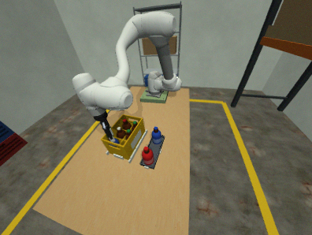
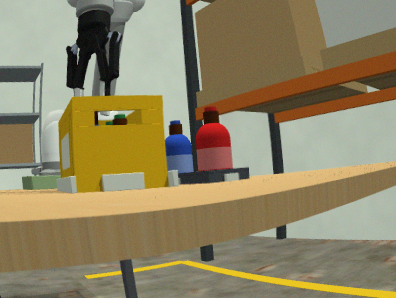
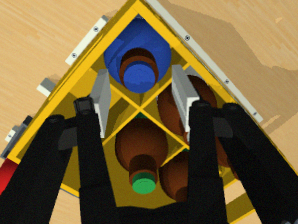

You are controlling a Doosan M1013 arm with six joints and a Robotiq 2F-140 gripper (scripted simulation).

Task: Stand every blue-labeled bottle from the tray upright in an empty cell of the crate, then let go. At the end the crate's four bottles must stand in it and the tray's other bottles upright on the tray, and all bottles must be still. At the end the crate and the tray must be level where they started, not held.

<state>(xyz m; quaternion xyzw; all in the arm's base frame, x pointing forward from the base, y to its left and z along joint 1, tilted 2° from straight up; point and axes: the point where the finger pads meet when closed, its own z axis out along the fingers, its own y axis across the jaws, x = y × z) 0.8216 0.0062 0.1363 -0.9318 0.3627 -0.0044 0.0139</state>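
My gripper is now 9 cm past the yellow crate, 9 cm above it and 4 cm to the right of it. Also, from my hand: red-labeled bottle (26 cm to the left, 9 cm below); dark tray (26 cm to the left, 16 cm below, 9 cm behind).
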